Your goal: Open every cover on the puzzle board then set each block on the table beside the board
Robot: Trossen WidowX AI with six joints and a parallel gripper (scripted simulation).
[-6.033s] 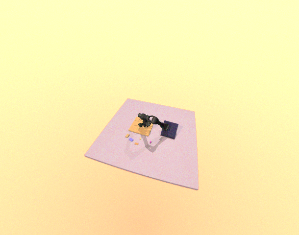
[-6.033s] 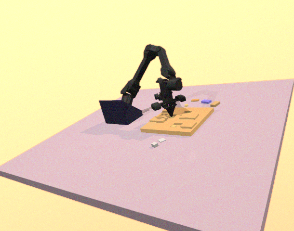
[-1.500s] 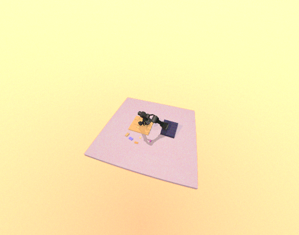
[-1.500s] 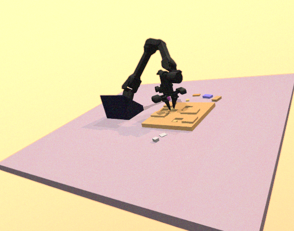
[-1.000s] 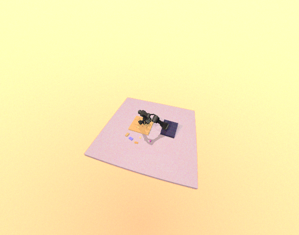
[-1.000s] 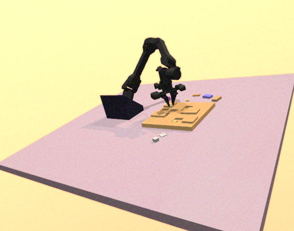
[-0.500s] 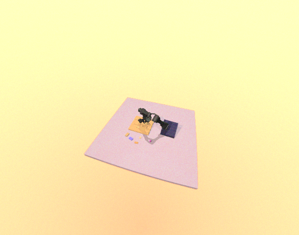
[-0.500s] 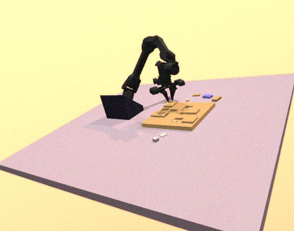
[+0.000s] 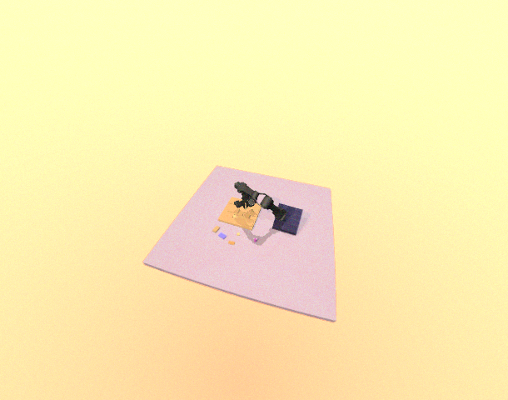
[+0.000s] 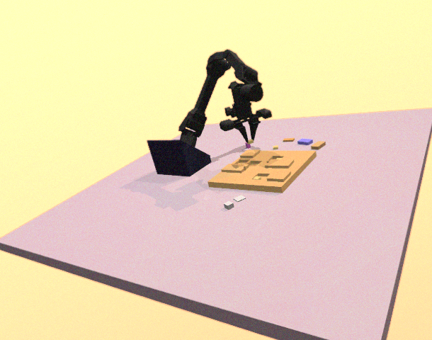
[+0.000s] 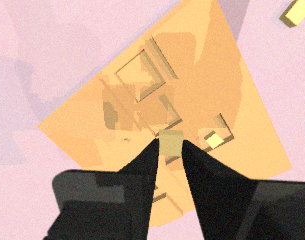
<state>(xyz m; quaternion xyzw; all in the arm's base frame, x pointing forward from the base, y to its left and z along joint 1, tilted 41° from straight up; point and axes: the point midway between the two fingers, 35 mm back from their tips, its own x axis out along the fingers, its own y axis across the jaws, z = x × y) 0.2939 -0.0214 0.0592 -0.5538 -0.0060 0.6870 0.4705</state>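
Right now the magenta block is 150 mm behind my gripper tip, 210 mm to the left of it and 90 mm below it. Round my gripper tip: blue block 110 mm ahead, 250 mm to the left, 100 mm below; grey cube 60 mm ahead, 300 mm to the right, 100 mm below.
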